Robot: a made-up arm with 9 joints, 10 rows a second.
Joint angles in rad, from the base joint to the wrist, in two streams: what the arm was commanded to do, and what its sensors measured. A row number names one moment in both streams.
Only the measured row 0 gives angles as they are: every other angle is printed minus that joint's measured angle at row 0.
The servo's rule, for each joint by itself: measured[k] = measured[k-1] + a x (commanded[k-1-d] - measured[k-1]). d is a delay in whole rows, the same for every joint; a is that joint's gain. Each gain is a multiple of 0.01, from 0.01 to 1. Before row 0 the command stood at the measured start. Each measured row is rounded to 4 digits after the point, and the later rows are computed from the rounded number. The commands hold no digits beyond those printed.
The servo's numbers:
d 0
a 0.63 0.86 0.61 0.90 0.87 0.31 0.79 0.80 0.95
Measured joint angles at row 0:
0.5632 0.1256 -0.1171 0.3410 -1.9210 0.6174 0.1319 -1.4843 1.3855
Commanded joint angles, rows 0 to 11:
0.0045 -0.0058 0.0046 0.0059 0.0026 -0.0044 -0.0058 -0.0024 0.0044
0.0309 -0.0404 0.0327 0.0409 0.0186 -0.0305 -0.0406 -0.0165 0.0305
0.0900 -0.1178 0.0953 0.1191 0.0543 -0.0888 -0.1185 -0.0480 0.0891
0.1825 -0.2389 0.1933 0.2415 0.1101 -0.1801 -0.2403 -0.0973 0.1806
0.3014 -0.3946 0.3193 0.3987 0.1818 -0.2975 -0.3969 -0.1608 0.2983
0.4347 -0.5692 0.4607 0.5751 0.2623 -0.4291 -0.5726 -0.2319 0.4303
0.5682 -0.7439 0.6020 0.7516 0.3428 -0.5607 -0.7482 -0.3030 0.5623
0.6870 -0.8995 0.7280 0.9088 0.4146 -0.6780 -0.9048 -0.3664 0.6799
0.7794 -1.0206 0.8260 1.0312 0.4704 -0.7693 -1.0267 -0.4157 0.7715
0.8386 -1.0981 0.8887 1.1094 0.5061 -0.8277 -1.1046 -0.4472 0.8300
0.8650 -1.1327 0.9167 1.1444 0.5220 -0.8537 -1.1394 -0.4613 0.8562
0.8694 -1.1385 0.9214 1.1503 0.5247 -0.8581 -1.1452 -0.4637 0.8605
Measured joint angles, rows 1 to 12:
0.0028 -0.0050 0.0028 0.0053 0.0023 -0.0014 -0.0046 -0.0019 0.0042
0.0205 -0.0354 0.0210 0.0373 0.0165 -0.0104 -0.0330 -0.0136 0.0292
0.0643 -0.1063 0.0663 0.1109 0.0494 -0.0347 -0.1005 -0.0411 0.0861
0.1388 -0.2203 0.1438 0.2284 0.1022 -0.0798 -0.2109 -0.0861 0.1759
0.2412 -0.3702 0.2509 0.3817 0.1715 -0.1473 -0.3578 -0.1459 0.2922
0.3631 -0.5413 0.3789 0.5558 0.2505 -0.2347 -0.5275 -0.2147 0.4234
0.4923 -0.7155 0.5150 0.7320 0.3308 -0.3358 -0.7019 -0.2853 0.5554
0.6150 -0.8737 0.6449 0.8911 0.4037 -0.4419 -0.8622 -0.3502 0.6737
0.7186 -1.0000 0.7554 1.0172 0.4617 -0.5434 -0.9922 -0.4026 0.7666
0.7942 -1.0844 0.8367 1.1002 0.5003 -0.6315 -1.0810 -0.4383 0.8268
0.8388 -1.1259 0.8855 1.1400 0.5192 -0.7004 -1.1271 -0.4567 0.8547
0.8581 -1.1367 0.9074 1.1493 0.5240 -0.7493 -1.1414 -0.4623 0.8602

